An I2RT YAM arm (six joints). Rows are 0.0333 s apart.
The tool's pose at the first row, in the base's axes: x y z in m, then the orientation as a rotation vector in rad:
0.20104, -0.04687, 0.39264, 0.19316, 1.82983, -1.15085
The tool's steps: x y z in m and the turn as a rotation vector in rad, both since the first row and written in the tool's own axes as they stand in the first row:
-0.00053, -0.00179, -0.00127, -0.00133, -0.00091, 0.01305
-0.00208, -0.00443, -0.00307, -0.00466, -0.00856, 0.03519
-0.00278, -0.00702, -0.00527, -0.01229, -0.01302, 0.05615
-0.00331, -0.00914, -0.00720, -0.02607, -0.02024, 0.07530
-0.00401, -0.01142, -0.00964, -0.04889, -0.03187, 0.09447
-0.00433, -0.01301, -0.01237, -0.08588, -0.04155, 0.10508
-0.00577, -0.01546, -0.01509, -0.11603, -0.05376, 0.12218
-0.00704, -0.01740, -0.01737, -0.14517, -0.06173, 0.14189
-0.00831, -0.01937, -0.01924, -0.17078, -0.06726, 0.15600
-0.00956, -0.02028, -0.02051, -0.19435, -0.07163, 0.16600
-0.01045, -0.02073, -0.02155, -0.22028, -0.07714, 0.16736
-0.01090, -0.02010, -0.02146, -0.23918, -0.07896, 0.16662
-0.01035, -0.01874, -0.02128, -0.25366, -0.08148, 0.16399
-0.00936, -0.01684, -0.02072, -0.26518, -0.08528, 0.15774
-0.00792, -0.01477, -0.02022, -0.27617, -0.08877, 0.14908
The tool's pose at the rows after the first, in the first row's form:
0.19955, -0.04670, 0.39433, 0.20350, 1.82598, -1.14047
0.19782, -0.04626, 0.39740, 0.21662, 1.81459, -1.12131
0.19540, -0.04575, 0.39983, 0.22806, 1.80852, -1.09927
0.19331, -0.04525, 0.40180, 0.23263, 1.80373, -1.07257
0.19091, -0.04439, 0.40407, 0.22935, 1.79964, -1.03716
0.18851, -0.04305, 0.40565, 0.21172, 1.80679, -0.99466
0.18625, -0.04183, 0.40864, 0.20218, 1.80573, -0.95392
0.18445, -0.04072, 0.41111, 0.19801, 1.80656, -0.91270
0.18290, -0.03995, 0.41355, 0.19243, 1.80925, -0.87878
0.18229, -0.03906, 0.41524, 0.18516, 1.81305, -0.84962
0.18189, -0.03822, 0.41634, 0.16846, 1.81956, -0.82396
0.18254, -0.03780, 0.41628, 0.15610, 1.82662, -0.80649
0.18310, -0.03737, 0.41498, 0.14420, 1.83165, -0.79439
0.18396, -0.03708, 0.41296, 0.13010, 1.83540, -0.78741
0.18463, -0.03680, 0.41050, 0.11439, 1.83992, -0.78251

